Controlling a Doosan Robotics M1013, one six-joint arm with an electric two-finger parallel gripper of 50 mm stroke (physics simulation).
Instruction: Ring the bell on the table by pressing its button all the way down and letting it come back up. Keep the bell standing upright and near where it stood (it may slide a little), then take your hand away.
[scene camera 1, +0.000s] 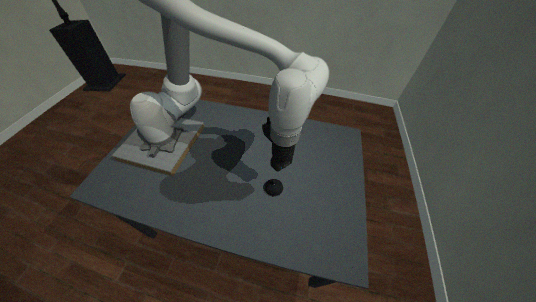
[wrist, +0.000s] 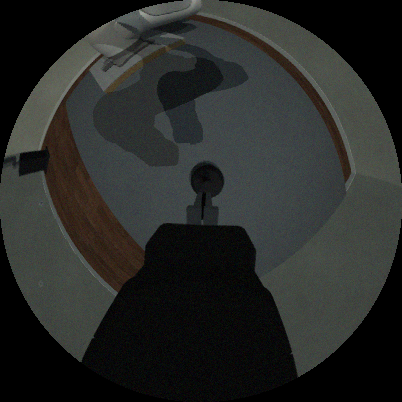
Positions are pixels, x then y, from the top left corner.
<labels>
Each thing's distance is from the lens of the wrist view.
my gripper (wrist: 203, 200): 16 cm
bell (wrist: 207, 178): 30 cm
</labels>
